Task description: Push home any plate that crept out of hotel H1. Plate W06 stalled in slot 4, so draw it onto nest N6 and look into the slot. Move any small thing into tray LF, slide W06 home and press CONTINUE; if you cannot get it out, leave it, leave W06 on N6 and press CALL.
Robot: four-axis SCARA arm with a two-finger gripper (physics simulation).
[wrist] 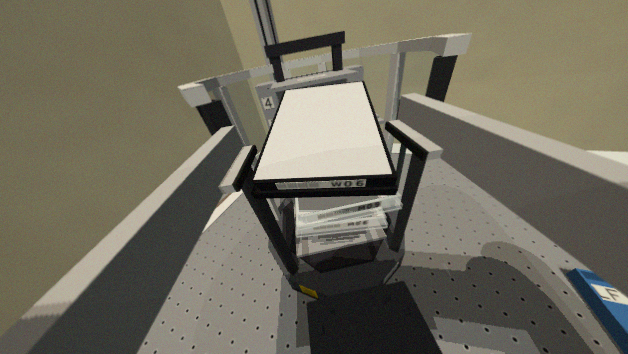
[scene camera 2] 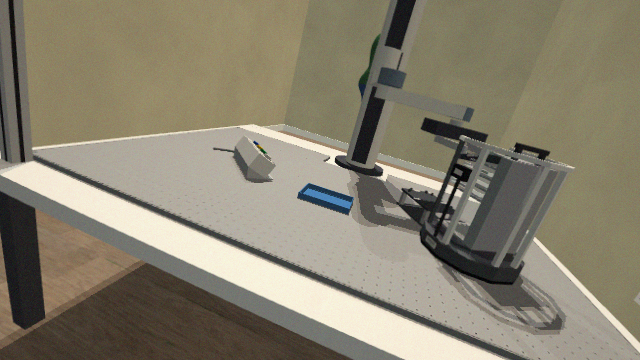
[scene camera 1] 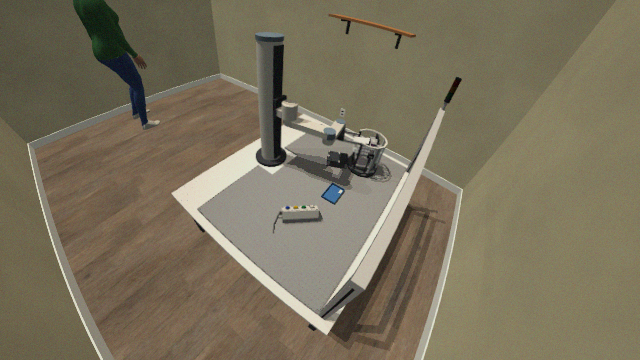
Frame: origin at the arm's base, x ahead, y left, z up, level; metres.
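Where they show: gripper, fingertip midpoint: (wrist: 318, 125) (scene camera 1: 358, 138); arm's base, origin of the base link: (scene camera 2: 358, 167) (scene camera 1: 271, 156).
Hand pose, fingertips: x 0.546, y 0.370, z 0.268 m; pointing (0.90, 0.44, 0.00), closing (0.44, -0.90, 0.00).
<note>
Each offset is from my fingertips to the top centre of the thing. "*": to the spot under its first point. Level surfaces: height alone.
White-topped plate W06 @(dx +0.021, dy +0.006, dz +0.013 m) (wrist: 325, 135) lies high in hotel H1 (scene camera 1: 362, 172) (scene camera 2: 470, 264) (wrist: 410, 200), beside the label 4, its near end by the front posts. My gripper (scene camera 1: 369, 142) (wrist: 318, 125) is open, with one finger close to each side of W06's near end and no grip on it. Below, clear plate M09 @(dx +0.036, dy +0.007, dz -0.057 m) (wrist: 360, 207) sits tilted above clear plate M06 @(dx +0.043, dy +0.011, dz -0.082 m) (wrist: 345, 225). The inside of slot 4 is hidden under W06. Nest N6 @(dx -0.098, dy -0.071, dz -0.185 m) (scene camera 2: 425, 197) (wrist: 370, 320) is the dark platform before the hotel. Blue tray LF @(dx +0.056, dy -0.376, dz -0.238 m) (scene camera 1: 333, 193) (scene camera 2: 325, 198) (wrist: 595, 306) lies on the table.
A white button box @(dx -0.007, dy -0.672, dz -0.171 m) (scene camera 1: 300, 214) (scene camera 2: 255, 161) with coloured buttons and a cable stands beyond the tray. The arm's column (scene camera 1: 267, 100) (scene camera 2: 372, 120) rises at the table edge. A long panel @(dz +0.352 m) (scene camera 1: 395, 215) lines another edge, with a stack light @(* dx +0.437, dy +0.292, dz +0.502 m) (scene camera 1: 452, 90). A person (scene camera 1: 107, 40) stands beyond the table.
</note>
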